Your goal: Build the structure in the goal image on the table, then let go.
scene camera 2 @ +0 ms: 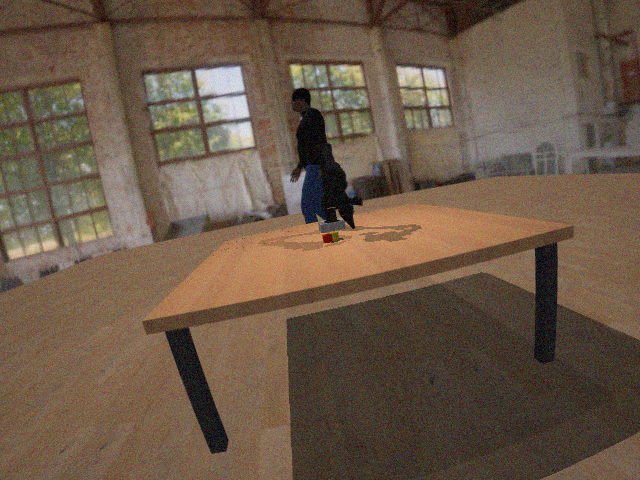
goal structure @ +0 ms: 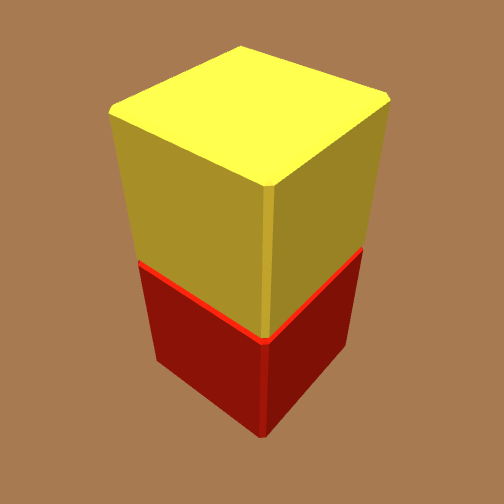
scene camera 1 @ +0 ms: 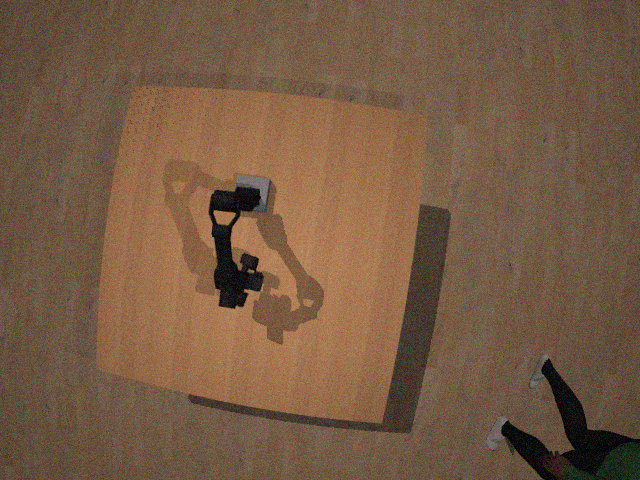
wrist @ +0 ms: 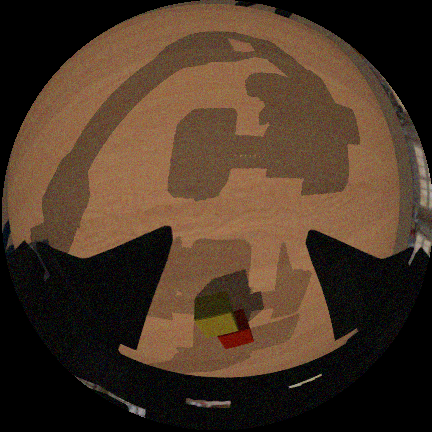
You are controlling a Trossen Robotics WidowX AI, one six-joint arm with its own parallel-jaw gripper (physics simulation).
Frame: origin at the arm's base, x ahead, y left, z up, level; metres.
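Seen in the pictures: gripper, fingertip midpoint: (scene camera 2: 353,228) (wrist: 243,235); arm's base at its link origin: (scene camera 2: 331,221) (scene camera 1: 250,198).
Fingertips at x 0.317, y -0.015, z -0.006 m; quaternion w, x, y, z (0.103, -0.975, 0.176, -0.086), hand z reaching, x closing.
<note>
Offsets run from my fingertips to a thing's top centre. Level surfaces: height alone.
A yellow block @(dz -0.004, dx -0.044, dy -0.078 m) (scene camera 2: 335,236) (wrist: 216,324) and a red block @(dz -0.004, dx -0.035, dy -0.113 m) (scene camera 2: 327,238) (wrist: 237,340) sit side by side on the table @(dz -0.037 m) (scene camera 1: 330,155) (scene camera 2: 289,273) (wrist: 125,200) and appear to touch. In the overhead view they do not show; the arm seems to hide them. My gripper (scene camera 1: 246,280) (scene camera 2: 352,224) (wrist: 243,235) is open, pointing down, with nothing between the fingers. In the wrist view the blocks show between the two dark finger outlines, lower than the line joining the tips. In scene camera 2 they lie left of the gripper. The exact height of the tips is unclear.
The arm's grey base block (scene camera 1: 265,198) (scene camera 2: 331,226) stands on the table close to the blocks. Shadows of the arm cross the table. A person in a black top (scene camera 2: 310,136) stands beyond the table, and a person in green (scene camera 1: 617,461) is at the overhead view's lower right.
</note>
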